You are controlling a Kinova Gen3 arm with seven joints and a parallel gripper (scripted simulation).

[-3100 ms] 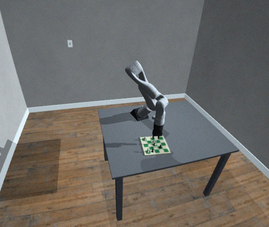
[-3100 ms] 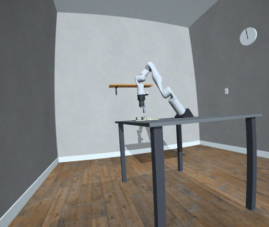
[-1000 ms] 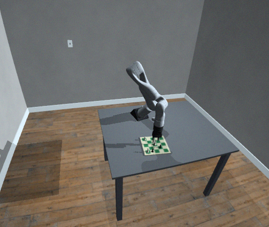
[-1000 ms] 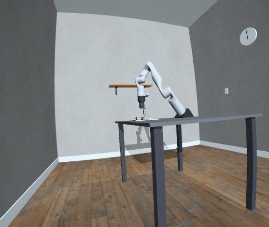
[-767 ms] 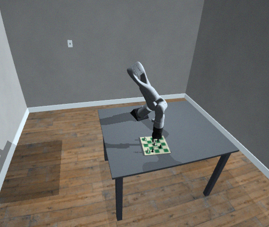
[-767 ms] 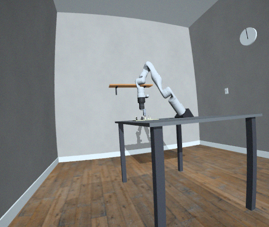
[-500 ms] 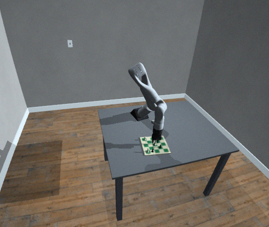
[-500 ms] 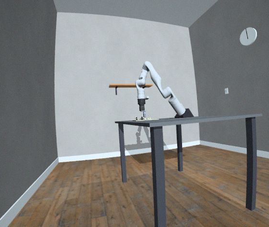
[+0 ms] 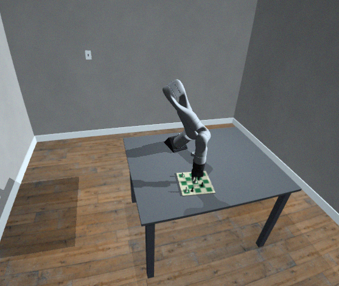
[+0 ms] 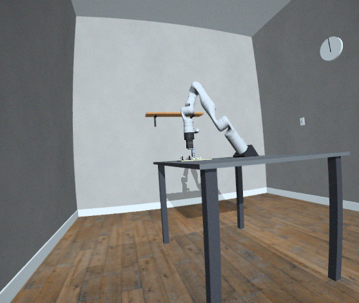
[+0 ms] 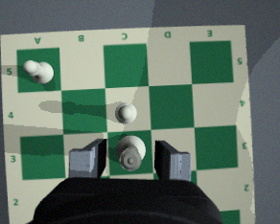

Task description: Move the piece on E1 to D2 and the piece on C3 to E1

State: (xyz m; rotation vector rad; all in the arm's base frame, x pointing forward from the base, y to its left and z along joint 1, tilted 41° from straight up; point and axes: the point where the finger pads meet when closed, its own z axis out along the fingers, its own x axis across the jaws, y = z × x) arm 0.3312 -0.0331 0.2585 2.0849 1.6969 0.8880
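Right now the white piece is 1 cm below my hand. From my hand the other things lie so: chessboard 4 cm below.
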